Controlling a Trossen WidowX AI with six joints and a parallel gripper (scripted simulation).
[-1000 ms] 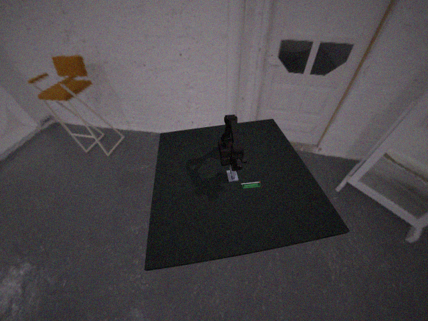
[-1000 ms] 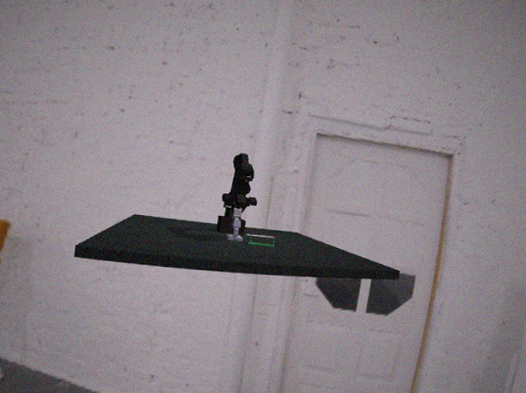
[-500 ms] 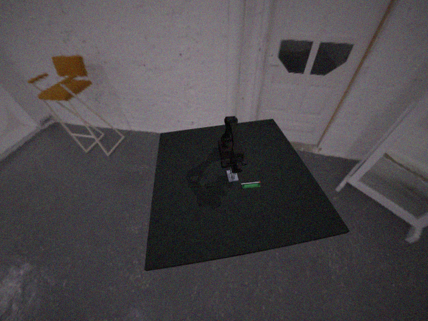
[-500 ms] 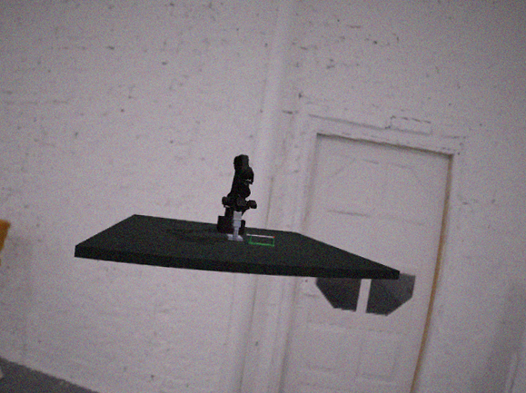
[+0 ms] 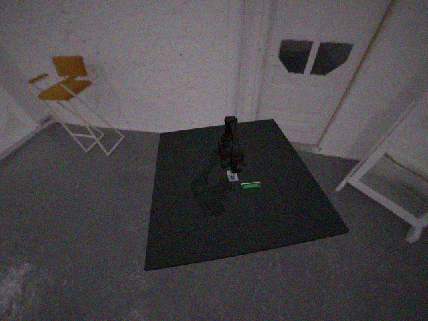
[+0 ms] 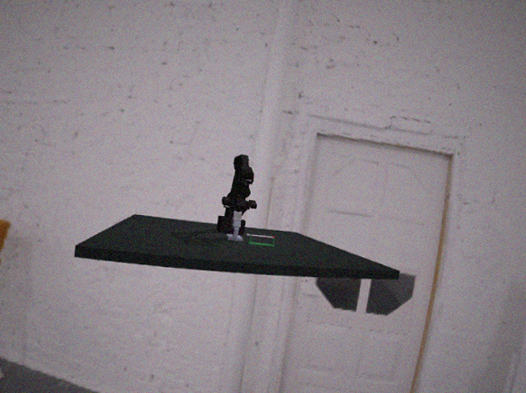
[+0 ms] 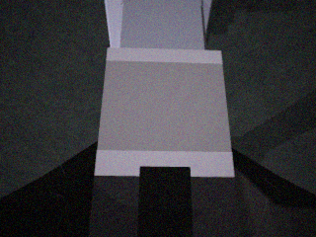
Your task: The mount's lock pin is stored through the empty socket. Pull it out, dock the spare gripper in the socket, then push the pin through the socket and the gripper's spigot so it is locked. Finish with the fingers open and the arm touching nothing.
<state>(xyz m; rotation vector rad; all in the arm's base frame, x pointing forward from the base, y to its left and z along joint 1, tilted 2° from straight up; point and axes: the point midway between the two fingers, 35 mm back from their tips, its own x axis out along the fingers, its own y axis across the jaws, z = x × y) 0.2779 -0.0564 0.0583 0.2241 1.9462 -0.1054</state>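
My gripper tip is 15 cm short of the green holder, 10 cm to the right of it and 10 cm above it. From my gripper tip the other things lie so: mount: 7 cm below, 1 cm ahead.
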